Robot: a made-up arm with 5 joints.
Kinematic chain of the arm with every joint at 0, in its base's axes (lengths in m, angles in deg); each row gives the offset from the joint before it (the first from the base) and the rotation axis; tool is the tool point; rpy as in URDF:
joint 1: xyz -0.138 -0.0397 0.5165 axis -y
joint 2: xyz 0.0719 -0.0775 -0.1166 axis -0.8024 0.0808 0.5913
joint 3: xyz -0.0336 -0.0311 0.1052 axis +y
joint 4: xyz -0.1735 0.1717 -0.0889 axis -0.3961 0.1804 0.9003
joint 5: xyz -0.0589 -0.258 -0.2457 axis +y
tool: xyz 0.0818 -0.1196 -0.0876 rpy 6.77 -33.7 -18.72
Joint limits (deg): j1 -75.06..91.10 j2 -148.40..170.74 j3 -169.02..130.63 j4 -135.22..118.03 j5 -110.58..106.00
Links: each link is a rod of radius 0.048 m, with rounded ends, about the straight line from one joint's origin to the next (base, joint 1, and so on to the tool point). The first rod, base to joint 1, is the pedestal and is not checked.
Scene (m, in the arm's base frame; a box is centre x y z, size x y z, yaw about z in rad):
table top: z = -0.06
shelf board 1: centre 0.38 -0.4 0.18 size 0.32 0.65 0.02 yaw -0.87
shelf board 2: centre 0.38 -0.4 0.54 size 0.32 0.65 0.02 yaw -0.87
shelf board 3: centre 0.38 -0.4 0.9 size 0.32 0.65 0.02 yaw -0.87
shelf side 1: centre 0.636 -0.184 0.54 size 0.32 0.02 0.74 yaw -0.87
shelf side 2: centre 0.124 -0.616 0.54 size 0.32 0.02 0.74 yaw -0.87
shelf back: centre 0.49 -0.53 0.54 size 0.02 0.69 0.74 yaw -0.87
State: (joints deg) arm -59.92 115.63 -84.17 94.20 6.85
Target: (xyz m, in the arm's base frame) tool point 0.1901 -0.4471 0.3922
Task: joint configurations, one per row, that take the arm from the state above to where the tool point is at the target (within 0.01 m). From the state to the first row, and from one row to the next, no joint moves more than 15 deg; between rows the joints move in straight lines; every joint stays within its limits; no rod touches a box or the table.
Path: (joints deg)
1: -53.02 111.23 -73.43 80.29 12.20
2: -46.12 106.83 -62.69 66.37 17.54
3: -39.22 102.43 -51.96 52.46 22.89
4: -32.33 98.03 -41.22 38.54 28.23
5: -25.43 93.63 -30.48 24.63 33.58
6: -18.53 89.23 -19.74 10.72 38.93

